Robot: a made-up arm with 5 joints.
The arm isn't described. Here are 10 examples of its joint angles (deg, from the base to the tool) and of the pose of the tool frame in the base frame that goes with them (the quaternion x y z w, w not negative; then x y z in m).
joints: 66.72 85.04 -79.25 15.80 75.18
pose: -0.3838 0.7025 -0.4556 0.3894 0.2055 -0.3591 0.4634
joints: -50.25 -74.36 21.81 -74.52 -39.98
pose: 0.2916 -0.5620 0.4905 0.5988 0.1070 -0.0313 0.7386
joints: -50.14 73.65 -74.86 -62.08 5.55
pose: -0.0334 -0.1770 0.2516 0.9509 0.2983 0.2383 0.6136
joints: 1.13 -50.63 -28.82 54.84 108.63
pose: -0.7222 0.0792 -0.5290 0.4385 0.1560 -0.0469 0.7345
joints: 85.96 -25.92 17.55 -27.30 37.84
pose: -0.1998 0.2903 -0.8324 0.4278 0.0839 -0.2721 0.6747
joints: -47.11 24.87 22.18 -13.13 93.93
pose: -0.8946 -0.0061 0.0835 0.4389 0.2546 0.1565 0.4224
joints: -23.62 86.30 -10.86 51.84 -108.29
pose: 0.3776 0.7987 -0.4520 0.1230 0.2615 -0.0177 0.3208
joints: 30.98 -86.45 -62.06 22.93 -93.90
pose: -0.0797 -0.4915 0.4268 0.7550 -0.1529 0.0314 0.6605
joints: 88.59 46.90 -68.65 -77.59 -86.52
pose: -0.1247 -0.3818 -0.1366 0.9056 0.0099 -0.2950 0.7138
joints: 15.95 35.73 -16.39 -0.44 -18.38
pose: 0.0820 0.5338 -0.1302 0.8315 0.3969 -0.1386 0.5499
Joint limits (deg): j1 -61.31..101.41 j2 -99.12..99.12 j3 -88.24..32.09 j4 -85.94..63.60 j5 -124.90..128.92
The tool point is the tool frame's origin. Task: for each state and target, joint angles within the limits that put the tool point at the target. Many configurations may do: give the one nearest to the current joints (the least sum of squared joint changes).
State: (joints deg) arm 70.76 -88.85 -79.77 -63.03 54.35
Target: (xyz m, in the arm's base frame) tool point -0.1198 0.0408 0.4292
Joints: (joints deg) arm 19.63 -98.94 -88.24 -85.94 22.20
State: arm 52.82 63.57 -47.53 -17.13 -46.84
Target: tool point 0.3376 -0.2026 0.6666
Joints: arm 27.32 43.89 -46.72 -50.99 -41.80
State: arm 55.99 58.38 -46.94 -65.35 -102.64
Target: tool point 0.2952 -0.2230 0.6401
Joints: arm 30.23 36.41 -26.40 -85.94 -77.04
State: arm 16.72 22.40 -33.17 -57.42 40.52
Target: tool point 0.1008 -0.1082 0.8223
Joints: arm 66.95 -9.76 -51.63 -71.12 24.56
